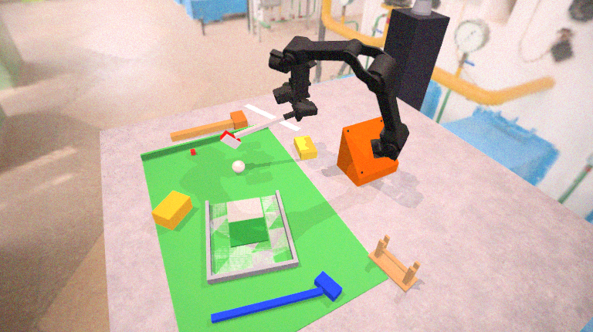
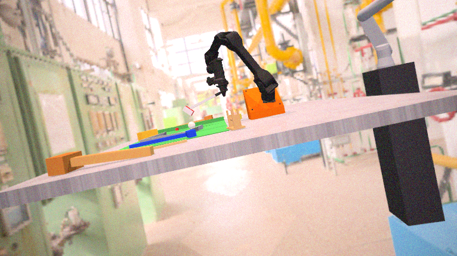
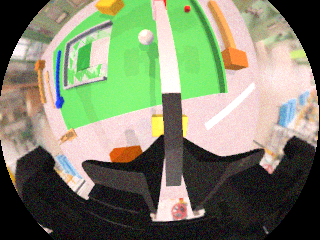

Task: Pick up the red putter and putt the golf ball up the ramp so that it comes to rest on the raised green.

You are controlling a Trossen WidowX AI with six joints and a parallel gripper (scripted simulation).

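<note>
Right now the red putter is 12 cm ahead of my gripper tip. Also, from my gripper tip: green mat (24 cm ahead, 19 cm to the left, 15 cm below); then white golf ball (22 cm ahead, 12 cm below, 3 cm to the left); then wooden stand (51 cm to the left, 11 cm below, 6 cm behind).
</note>
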